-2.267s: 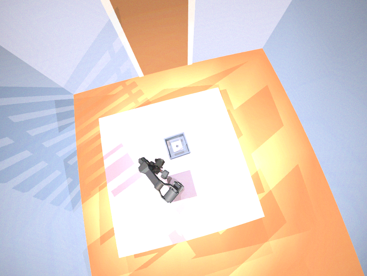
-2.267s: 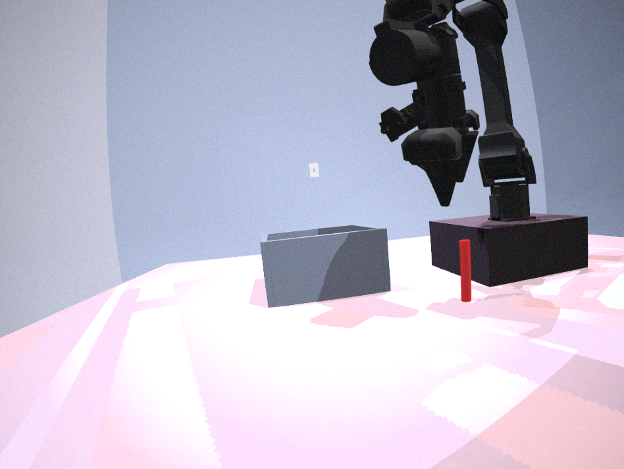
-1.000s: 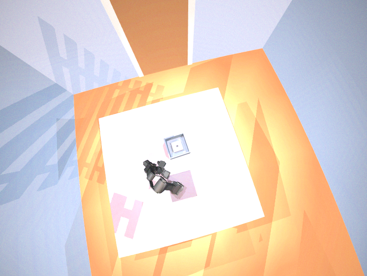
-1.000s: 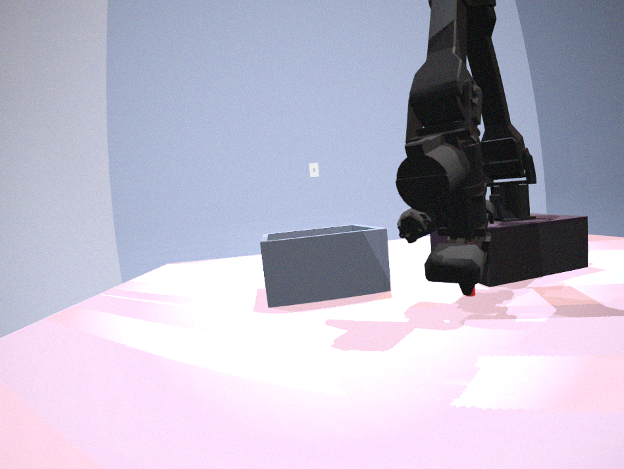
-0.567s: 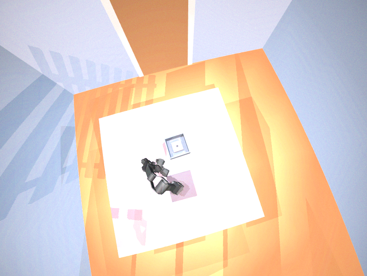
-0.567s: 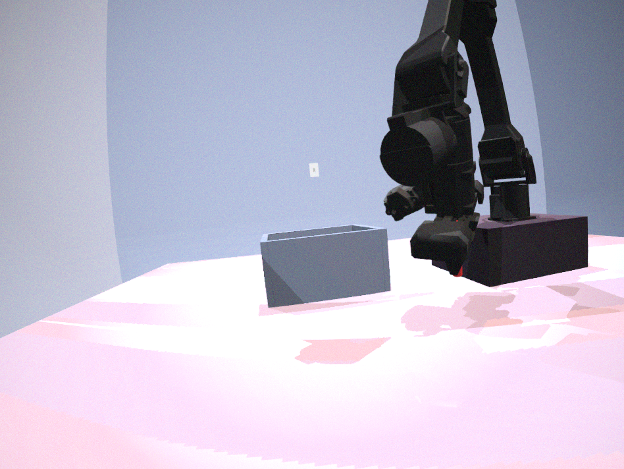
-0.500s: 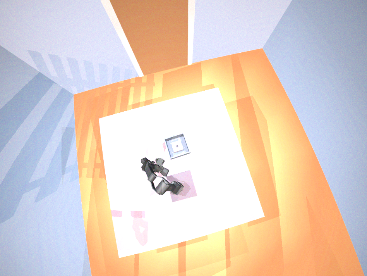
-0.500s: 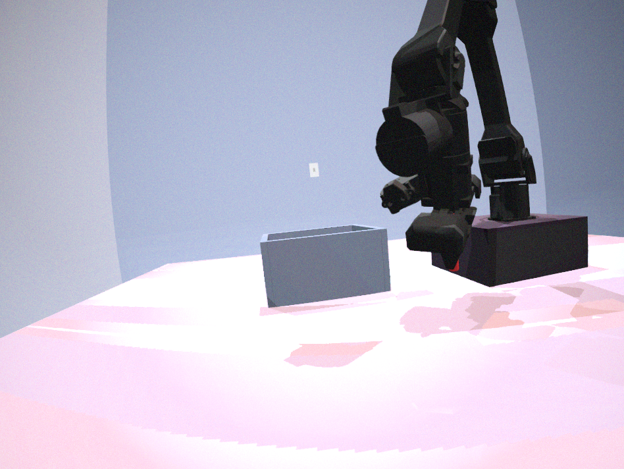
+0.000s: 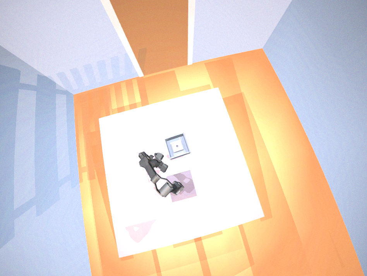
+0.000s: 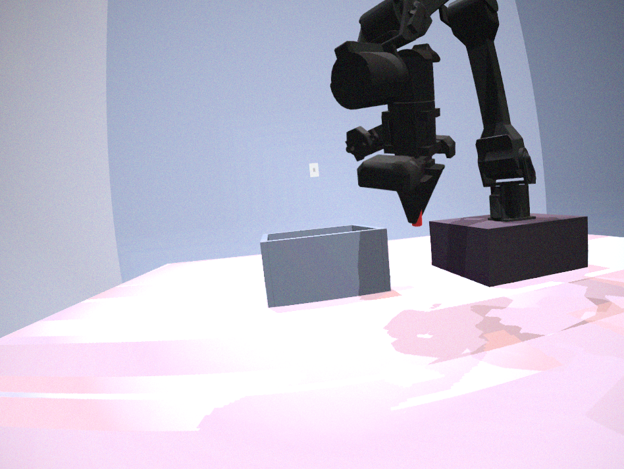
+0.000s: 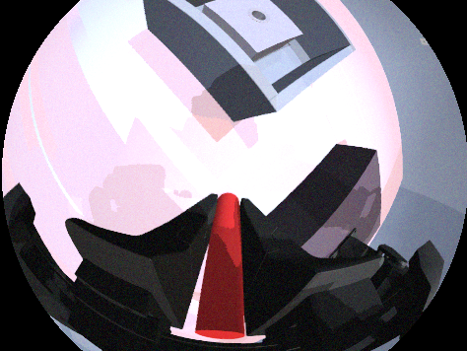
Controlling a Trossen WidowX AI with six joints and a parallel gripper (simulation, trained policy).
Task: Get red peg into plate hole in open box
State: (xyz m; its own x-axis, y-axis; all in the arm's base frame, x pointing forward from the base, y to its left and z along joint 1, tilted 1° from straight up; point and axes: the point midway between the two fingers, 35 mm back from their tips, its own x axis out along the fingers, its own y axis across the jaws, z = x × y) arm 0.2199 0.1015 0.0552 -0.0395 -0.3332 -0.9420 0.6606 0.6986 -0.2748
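The grey box is 150 mm to the right of my gripper tip, 130 mm ahead of it and 80 mm below it. The rest, counted from my gripper tip: red peg 30 mm above, 10 mm to the left.
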